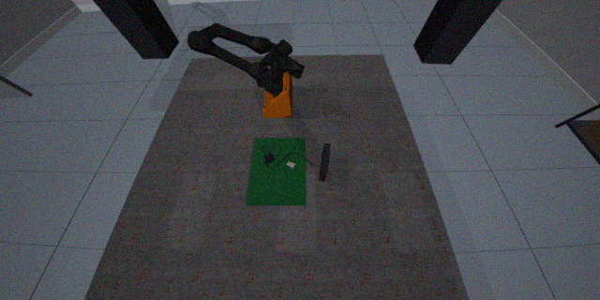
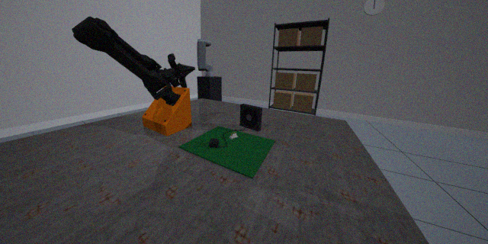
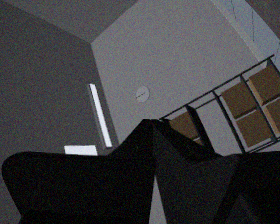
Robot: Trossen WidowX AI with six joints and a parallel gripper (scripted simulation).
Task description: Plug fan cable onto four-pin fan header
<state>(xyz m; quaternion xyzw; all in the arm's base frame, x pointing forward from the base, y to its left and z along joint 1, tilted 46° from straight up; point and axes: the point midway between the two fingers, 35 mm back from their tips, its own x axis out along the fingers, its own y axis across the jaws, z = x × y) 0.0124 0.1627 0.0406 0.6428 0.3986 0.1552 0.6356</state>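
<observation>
The black plug lies 290 mm below my gripper tip, 250 mm ahead of it and 140 mm to the right of it. Also, from my gripper tip: white four-pin header (300 mm below, 270 mm ahead, 40 mm to the right); then green board (310 mm below, 290 mm ahead, 90 mm to the right); then black fan (280 mm ahead, 240 mm below, 100 mm to the left).
</observation>
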